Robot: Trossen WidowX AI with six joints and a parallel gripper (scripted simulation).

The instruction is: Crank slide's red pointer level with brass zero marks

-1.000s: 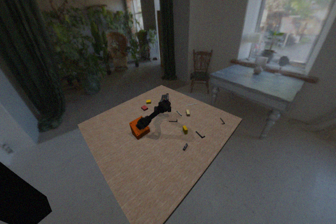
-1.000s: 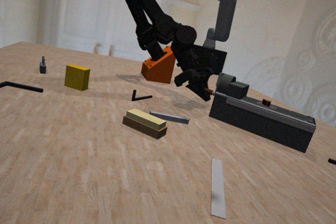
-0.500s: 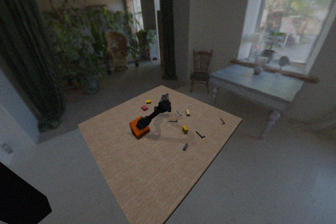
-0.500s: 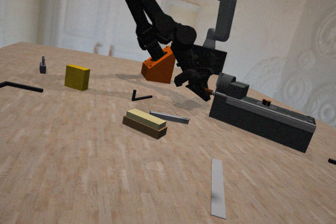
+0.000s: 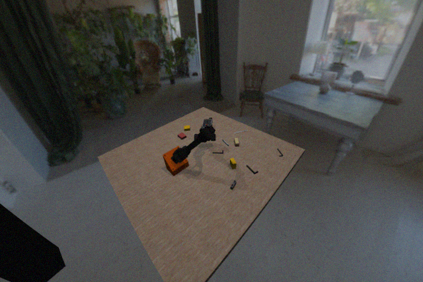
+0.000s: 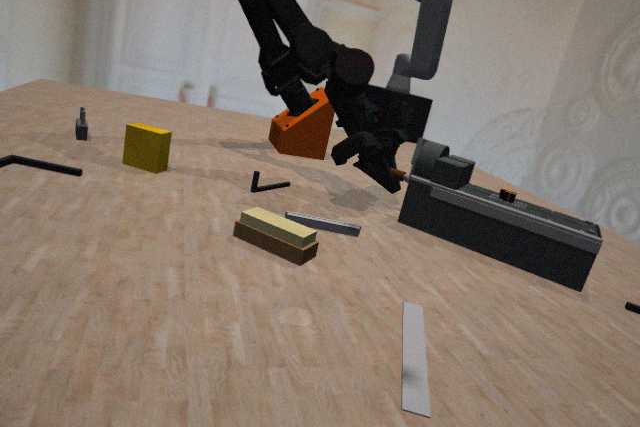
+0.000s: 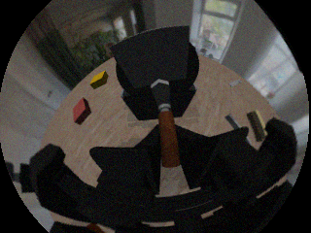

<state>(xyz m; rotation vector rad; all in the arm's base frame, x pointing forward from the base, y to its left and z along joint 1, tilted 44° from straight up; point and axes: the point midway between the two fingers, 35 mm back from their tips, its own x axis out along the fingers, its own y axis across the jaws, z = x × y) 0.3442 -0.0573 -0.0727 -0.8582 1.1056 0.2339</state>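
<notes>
Now: the brown crank handle 30 mm above my gripper tip, 20 mm behind it and 10 mm to the right of it. The rest, counted from my gripper tip: red pointer (130 mm ahead, 90 mm to the left, 50 mm above); red block (250 mm to the left, 70 mm behind, 20 mm below); grey bar (170 mm to the right, 80 mm ahead, 30 mm below).
</notes>
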